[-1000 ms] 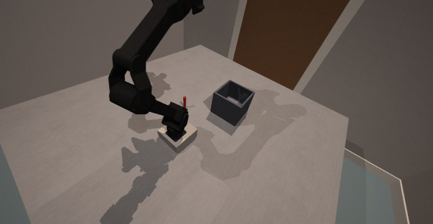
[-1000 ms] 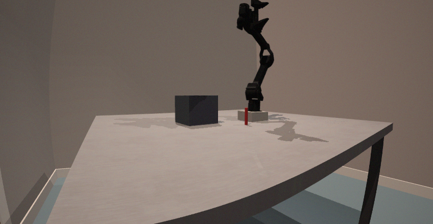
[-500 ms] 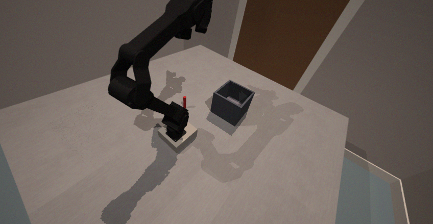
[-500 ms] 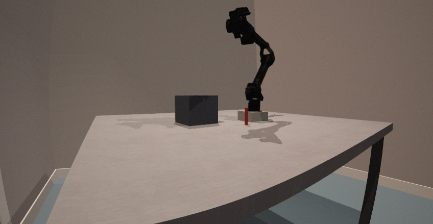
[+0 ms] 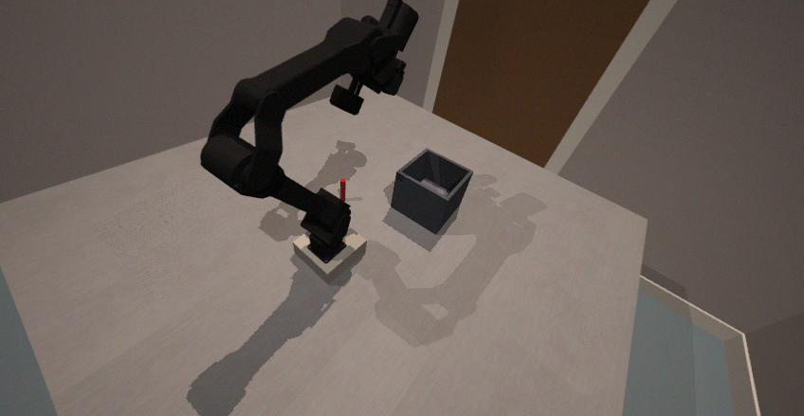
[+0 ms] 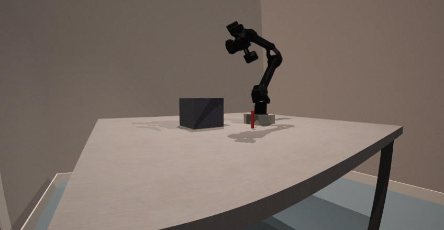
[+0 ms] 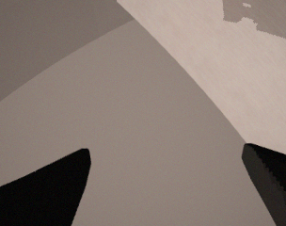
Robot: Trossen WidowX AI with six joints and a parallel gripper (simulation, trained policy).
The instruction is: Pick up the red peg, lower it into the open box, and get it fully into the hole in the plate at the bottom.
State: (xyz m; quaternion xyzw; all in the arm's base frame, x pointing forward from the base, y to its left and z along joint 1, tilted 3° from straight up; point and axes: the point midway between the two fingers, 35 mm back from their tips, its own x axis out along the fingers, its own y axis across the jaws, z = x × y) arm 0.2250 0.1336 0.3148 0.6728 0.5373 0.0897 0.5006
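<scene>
My gripper tip is 60 mm past the red peg, 50 mm to the left of it and 320 mm above it. Also, from my gripper tip: plate 100 mm ahead, 240 mm to the right, 310 mm below.
</scene>
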